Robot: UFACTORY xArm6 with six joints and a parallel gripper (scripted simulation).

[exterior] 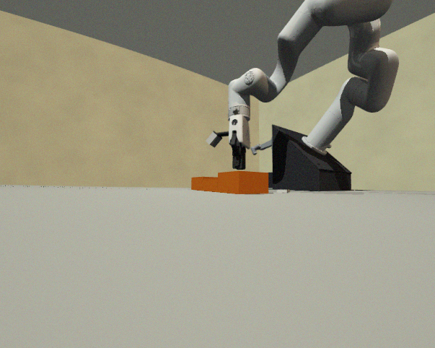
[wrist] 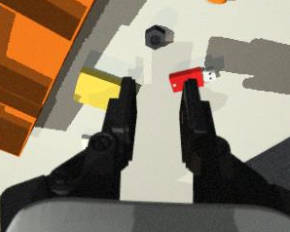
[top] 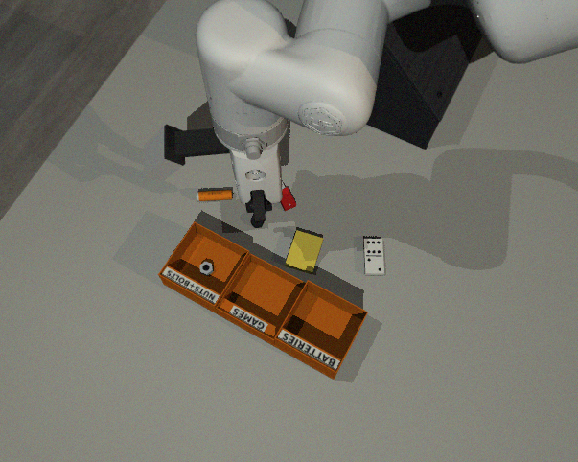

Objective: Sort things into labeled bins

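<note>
Now: the black hex nut 90 mm below my hand. From my hand the other things lie so: red USB stick 90 mm below, 50 mm behind, 10 mm to the left; yellow block 90 mm below, 80 mm to the left, 10 mm ahead; orange battery 80 mm below, 70 mm to the right.
</note>
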